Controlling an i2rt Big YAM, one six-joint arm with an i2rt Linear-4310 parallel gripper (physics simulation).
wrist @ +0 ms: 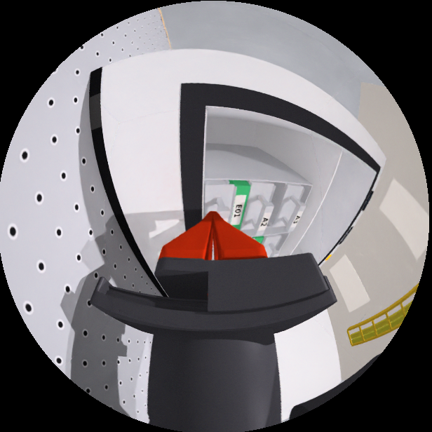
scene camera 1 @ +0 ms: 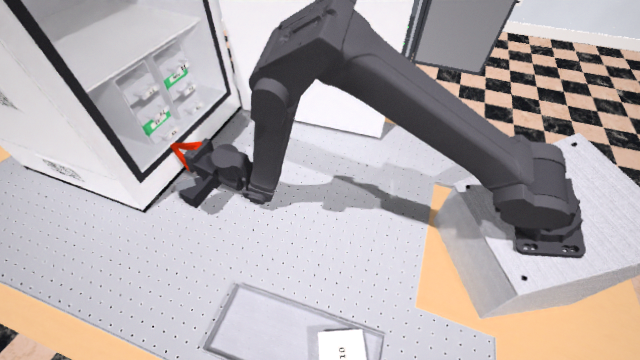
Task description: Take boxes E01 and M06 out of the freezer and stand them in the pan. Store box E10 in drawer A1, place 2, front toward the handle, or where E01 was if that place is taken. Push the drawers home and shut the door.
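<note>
The freezer (scene camera 1: 65,135) (wrist: 142,140) stands open at the left in the scene view; its small drawers look closed. The green label of box E01 (scene camera 1: 156,123) (wrist: 240,202) shows between drawer A1 (scene camera 1: 173,133) (wrist: 215,191) and drawer A2 (wrist: 260,205). Another green label (scene camera 1: 176,77) (wrist: 258,240) shows in the other drawer column; its text is unreadable, so I cannot confirm M06. My gripper (scene camera 1: 173,146) (wrist: 212,216) is shut and empty, red tips together, just in front of A1's handle and partly hiding it. A white box marked 10 (scene camera 1: 342,344) lies in the pan (scene camera 1: 265,320).
A white panel (scene camera 1: 340,112), apparently the open freezer door, stands behind my arm. The dark freezer opening frame (scene camera 1: 111,142) (wrist: 192,150) is close to the fingers. A grey panel (scene camera 1: 460,35) stands at the back. The arm's block base (scene camera 1: 480,280) is at the right.
</note>
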